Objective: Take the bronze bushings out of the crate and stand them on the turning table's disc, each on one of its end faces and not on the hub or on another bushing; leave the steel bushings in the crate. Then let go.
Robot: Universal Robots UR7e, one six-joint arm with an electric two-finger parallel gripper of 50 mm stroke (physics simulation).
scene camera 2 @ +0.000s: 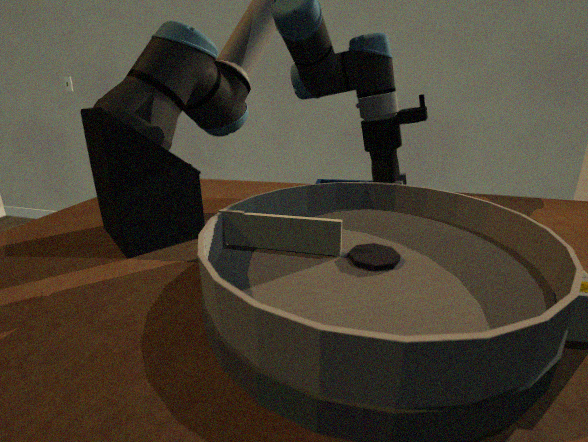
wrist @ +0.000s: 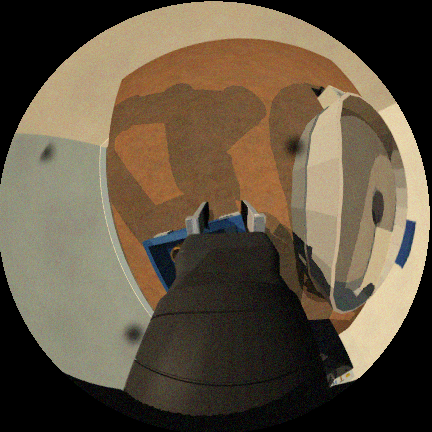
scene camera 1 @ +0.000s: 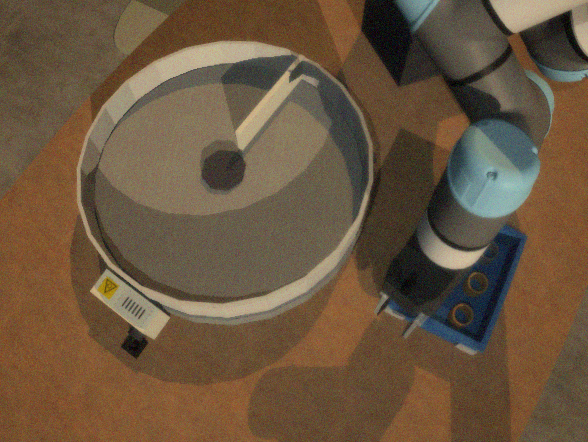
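Where they show: gripper, between the fingertips: [wrist: 224, 208] [scene camera 1: 394, 319]; arm's base, origin of its link: [scene camera 2: 130, 133].
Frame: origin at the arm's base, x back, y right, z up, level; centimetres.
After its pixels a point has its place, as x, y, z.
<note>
The blue crate [scene camera 1: 447, 336] @(-42.0, -35.6, -17.5) [scene camera 2: 340, 181] @(-28.9, -36.3, -14.9) [wrist: 159, 241] @(-41.4, -37.0, -14.7) stands right of the turning table. In scene camera 1 an orange-brown bushing [scene camera 1: 452, 316] @(-39.6, -34.2, -16.7) and a duller brownish one [scene camera 1: 466, 285] @(-34.4, -33.0, -17.4) stand in it; a third, greyish bushing [scene camera 1: 496, 252] @(-27.4, -33.5, -16.7) is shaded and partly covered by the arm, its metal unclear. The crate's left part is hidden under the gripper. The gripper [scene camera 1: 393, 322] @(-45.4, -28.3, -17.2) [wrist: 225, 212] @(-45.4, -28.3, -17.2) is open and empty, pointing down at the crate's near-left end; its tips are hidden in scene camera 2. The grey disc [scene camera 1: 225, 255] @(-55.2, -5.8, -14.4) [scene camera 2: 310, 290] @(-42.2, 13.6, -14.4) carries a dark hub [scene camera 1: 223, 170] @(-46.8, 3.4, -13.6) [scene camera 2: 374, 256] @(-46.8, 4.5, -13.6) [wrist: 378, 206] @(-46.7, 3.1, -13.6); no bushing shows on it.
A high pale wall [scene camera 1: 225, 309] @(-60.6, -12.2, -10.3) [scene camera 2: 360, 335] @(-50.3, 24.3, -9.5) [wrist: 325, 200] @(-46.9, -17.3, -11.5) rings the disc. A pale divider [scene camera 1: 265, 112] @(-36.4, 5.2, -11.7) [scene camera 2: 285, 234] @(-35.4, 6.2, -11.9) runs from wall to hub. A box with a warning label [scene camera 1: 131, 304] @(-69.2, -1.7, -13.8) sits at the wall's outside. The arm's dark pedestal [scene camera 2: 150, 200] @(-9.2, 5.1, -10.5) stands behind the table.
</note>
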